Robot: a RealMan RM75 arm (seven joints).
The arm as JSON. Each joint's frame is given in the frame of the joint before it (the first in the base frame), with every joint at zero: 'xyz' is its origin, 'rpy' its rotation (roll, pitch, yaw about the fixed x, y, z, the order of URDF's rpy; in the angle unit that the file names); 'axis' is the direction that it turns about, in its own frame. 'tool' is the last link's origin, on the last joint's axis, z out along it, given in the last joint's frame.
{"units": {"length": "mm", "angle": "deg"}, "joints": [
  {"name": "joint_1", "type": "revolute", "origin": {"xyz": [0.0, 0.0, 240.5], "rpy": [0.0, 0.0, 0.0]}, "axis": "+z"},
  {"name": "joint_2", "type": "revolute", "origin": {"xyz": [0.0, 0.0, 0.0], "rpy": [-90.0, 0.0, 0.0]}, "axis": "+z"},
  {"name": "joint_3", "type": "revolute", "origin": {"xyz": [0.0, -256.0, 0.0], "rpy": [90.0, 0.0, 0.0]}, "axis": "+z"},
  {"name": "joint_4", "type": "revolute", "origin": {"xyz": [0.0, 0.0, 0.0], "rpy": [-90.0, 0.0, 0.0]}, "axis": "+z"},
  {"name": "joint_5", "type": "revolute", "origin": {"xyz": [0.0, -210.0, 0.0], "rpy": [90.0, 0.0, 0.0]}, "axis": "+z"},
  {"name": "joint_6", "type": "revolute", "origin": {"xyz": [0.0, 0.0, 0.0], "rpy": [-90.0, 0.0, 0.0]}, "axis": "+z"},
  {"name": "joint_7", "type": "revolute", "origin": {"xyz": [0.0, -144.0, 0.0], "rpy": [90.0, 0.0, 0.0]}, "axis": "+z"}
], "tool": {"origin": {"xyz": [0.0, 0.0, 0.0], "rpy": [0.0, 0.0, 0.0]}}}
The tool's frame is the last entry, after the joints.
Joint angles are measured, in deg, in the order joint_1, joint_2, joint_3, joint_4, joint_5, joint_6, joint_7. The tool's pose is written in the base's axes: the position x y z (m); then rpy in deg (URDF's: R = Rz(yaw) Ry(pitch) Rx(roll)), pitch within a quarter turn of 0, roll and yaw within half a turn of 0. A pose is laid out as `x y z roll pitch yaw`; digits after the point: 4 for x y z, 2 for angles.
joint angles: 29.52 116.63 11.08 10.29 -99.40 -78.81 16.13
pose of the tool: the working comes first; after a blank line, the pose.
Where each joint sits with the arm in this pose, in the base's axes (m; each line is computed from the numbers above, not from the rounded line before):
joint_1: 0.0000 0.0000 0.2405
joint_2: 0.0000 0.0000 0.2405
joint_3: 0.1991 0.1128 0.1258
joint_4: 0.1991 0.1128 0.1258
joint_5: 0.3420 0.2019 0.0002
joint_6: 0.3420 0.2019 0.0002
joint_7: 0.2900 0.3358 -0.0106
the tool: 0.2900 0.3358 -0.0106

0.2900 0.3358 -0.0106 -97.10 52.51 15.58
